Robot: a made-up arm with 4 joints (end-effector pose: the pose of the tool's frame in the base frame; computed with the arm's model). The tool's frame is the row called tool.
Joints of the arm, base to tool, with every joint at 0 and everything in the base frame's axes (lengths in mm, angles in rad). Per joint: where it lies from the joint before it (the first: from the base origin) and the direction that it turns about. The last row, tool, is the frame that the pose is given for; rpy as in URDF.
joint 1: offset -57.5 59.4 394 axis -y
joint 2: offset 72.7 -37 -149.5 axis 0.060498 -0.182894 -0.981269
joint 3: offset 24 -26.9 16.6 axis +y
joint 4: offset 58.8 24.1 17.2 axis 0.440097 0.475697 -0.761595
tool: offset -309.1 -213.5 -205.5 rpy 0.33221 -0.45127 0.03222
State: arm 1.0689 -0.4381 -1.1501 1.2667
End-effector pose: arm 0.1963 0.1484 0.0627 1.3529 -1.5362 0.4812
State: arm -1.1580 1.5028 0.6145 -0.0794
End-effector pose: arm -0.3556 0.2681 0.4588 -0.3446 0.5498 -1.3699
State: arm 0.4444 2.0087 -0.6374 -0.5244
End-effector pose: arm -0.0750 0.0633 -0.0820 -0.8617 -1.3380 -1.4766
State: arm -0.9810 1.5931 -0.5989 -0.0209
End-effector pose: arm -0.4978 0.0565 0.1891 -0.9677 -0.4497 -0.7671
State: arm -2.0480 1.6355 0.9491 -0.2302
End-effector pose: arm -0.1411 0.2757 0.6652 -0.8490 1.3619 -1.3983
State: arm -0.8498 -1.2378 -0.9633 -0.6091
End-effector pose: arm -0.0041 -0.0058 -0.1549 1.3322 -0.7015 1.0899
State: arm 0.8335 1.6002 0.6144 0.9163
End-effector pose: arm 0.0233 0.3295 0.5129 1.8050 -0.4930 -1.7640
